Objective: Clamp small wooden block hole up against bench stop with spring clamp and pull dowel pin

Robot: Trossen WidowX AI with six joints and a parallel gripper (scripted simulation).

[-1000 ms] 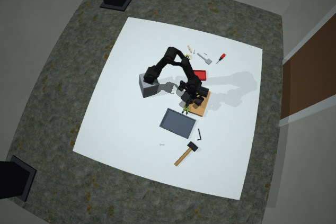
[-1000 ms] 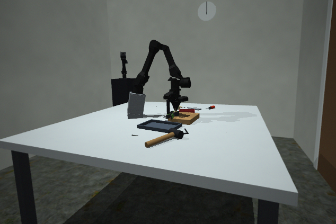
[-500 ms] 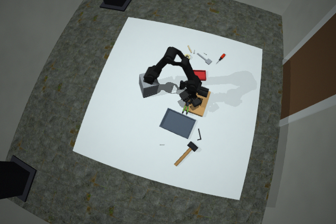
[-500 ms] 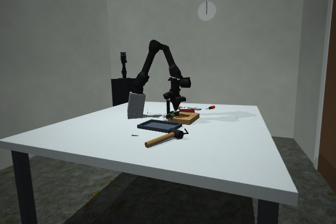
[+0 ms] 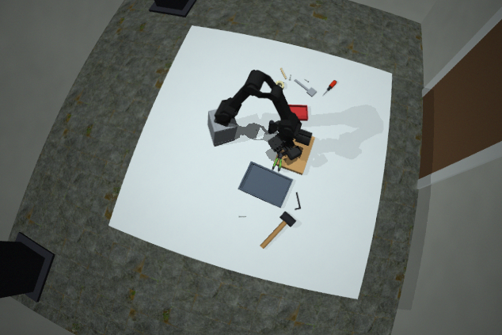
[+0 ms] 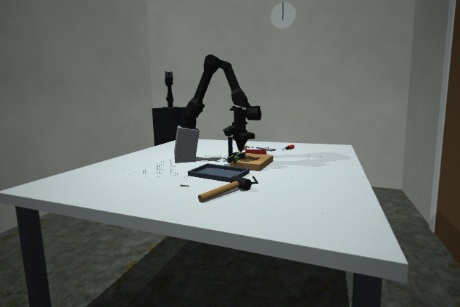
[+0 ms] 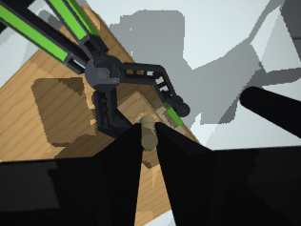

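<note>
My hand is 40 mm above the dowel pin. The rest, counted from my hand: dark tray 20 mm behind, 190 mm to the right, 90 mm below; then wooden board 60 mm ahead, 10 mm to the left, 80 mm below; then small wooden block 60 mm below.
</note>
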